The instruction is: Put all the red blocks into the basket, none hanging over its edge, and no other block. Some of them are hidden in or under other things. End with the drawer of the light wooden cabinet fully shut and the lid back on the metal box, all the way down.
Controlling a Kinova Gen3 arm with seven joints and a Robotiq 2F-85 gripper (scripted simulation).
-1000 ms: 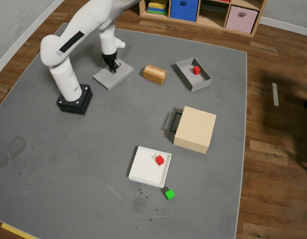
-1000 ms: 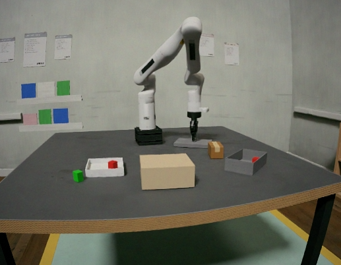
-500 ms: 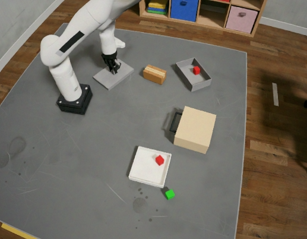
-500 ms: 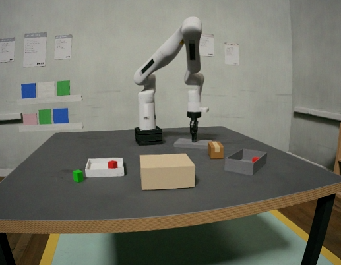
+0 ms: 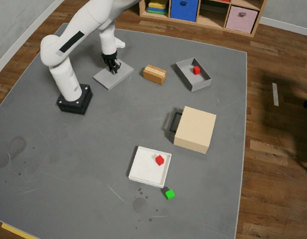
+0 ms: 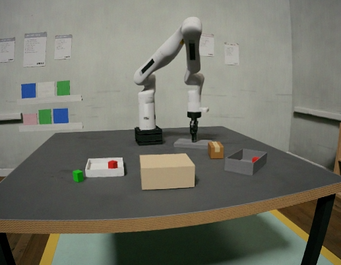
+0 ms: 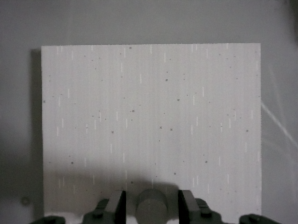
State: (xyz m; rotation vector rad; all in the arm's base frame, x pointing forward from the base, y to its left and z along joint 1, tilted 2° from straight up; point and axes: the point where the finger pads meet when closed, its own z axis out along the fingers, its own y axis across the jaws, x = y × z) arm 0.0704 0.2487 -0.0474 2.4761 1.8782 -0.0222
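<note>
The lid is 3 cm below my hand. From my hand the other things lie so: blue block: 20 cm ahead, 8 cm to the left, 2 cm below; then cardboard box: 21 cm ahead, 8 cm to the left, 1 cm below; then metal box: 40 cm ahead, 18 cm to the left, 2 cm below.
</note>
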